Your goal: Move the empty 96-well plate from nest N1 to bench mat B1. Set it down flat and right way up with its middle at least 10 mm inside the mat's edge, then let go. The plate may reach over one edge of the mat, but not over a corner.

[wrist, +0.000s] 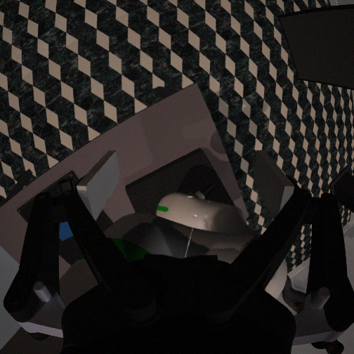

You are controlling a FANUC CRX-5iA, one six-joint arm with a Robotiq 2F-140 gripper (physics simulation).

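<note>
My gripper (186, 164) is open and empty, with its two pads wide apart, high above the bench. The bench top (165, 112) shows below as a brownish surface with a corner near the middle of the view. The empty 96-well plate, nest N1 and mat B1 cannot be made out with certainty. A dark, framed rectangular item (49, 193) lies on the bench at the left, partly hidden behind the left finger. I cannot tell which item it is.
The robot's own pale arm (200, 212) with a green mark stands below and between the fingers, over a dark square base plate (145, 187). A blue patch (65, 231) shows at the left. A dark panel (325, 47) is at the upper right, above the patterned floor (115, 45).
</note>
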